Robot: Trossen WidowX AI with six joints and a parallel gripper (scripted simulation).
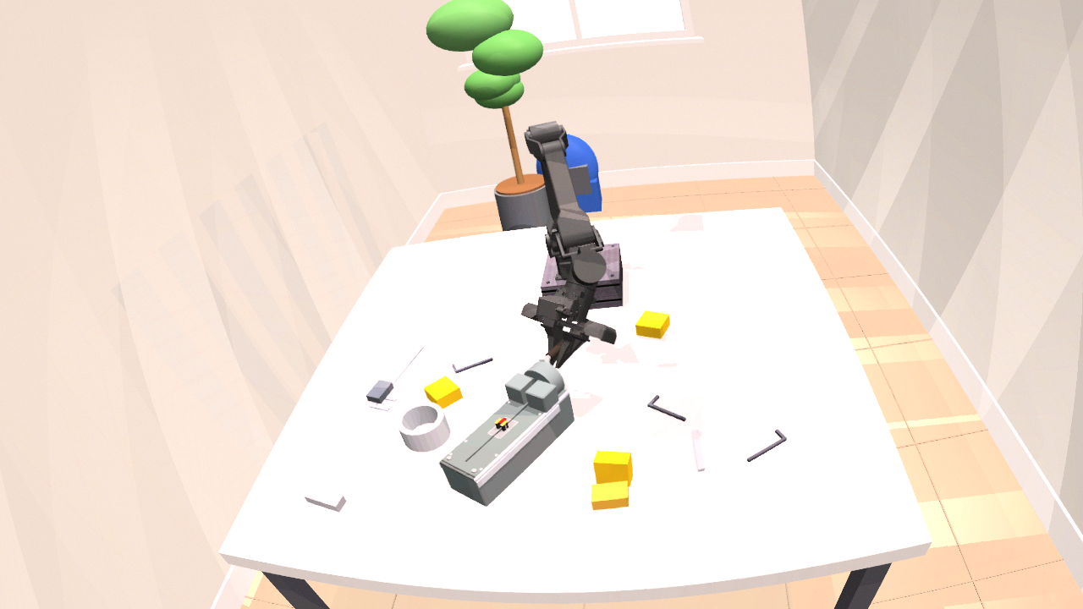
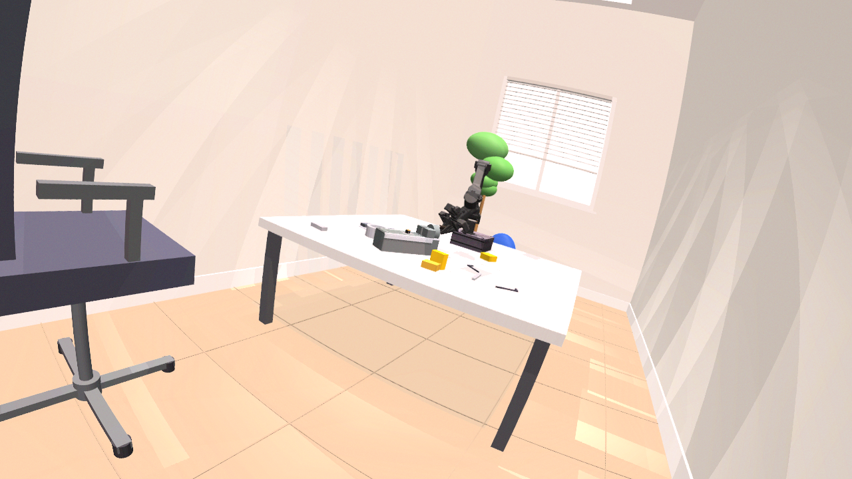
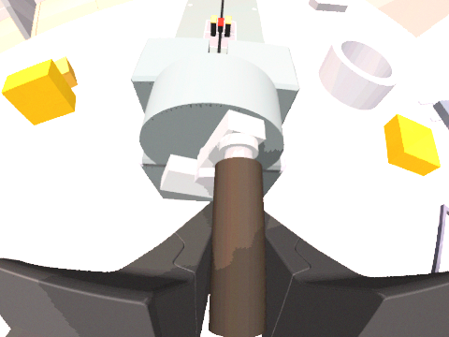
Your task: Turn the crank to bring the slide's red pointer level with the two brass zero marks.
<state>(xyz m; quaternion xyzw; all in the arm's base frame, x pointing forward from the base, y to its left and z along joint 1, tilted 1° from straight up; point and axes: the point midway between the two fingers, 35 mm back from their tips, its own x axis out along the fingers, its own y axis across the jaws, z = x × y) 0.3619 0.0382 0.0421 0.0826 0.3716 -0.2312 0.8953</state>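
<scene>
Now: gripper tip 3 cm below the brown crank handle, 1 cm to the right of it and 1 cm past it. From my gripper tip the other things lie so: red pointer (15 cm ahead, 7 cm to the right, 1 cm below).
</scene>
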